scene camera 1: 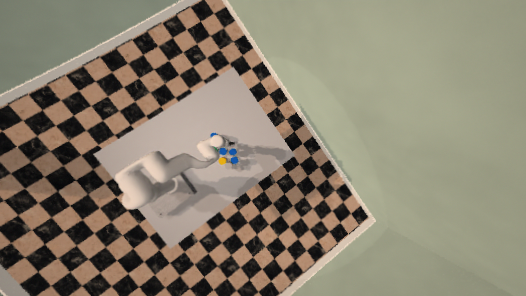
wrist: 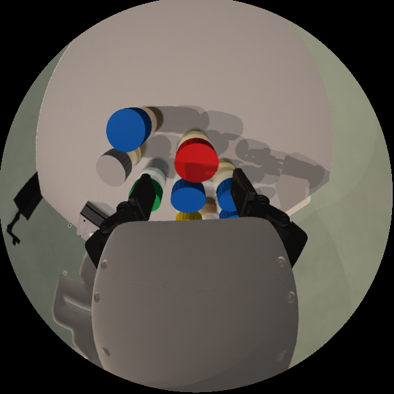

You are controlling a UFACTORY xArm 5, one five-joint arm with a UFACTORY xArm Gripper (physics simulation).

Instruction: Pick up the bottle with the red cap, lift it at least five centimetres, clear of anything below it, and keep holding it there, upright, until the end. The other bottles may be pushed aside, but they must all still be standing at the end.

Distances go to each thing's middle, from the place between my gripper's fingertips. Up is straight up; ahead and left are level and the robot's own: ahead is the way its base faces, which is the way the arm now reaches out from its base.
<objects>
The red-capped bottle [wrist: 196,160] lies 10 mm ahead of my hand and 80 mm below it. Round my hand: pale-capped bottle [wrist: 113,167] (90 mm behind, 80 mm to the left, 80 mm below).
</objects>
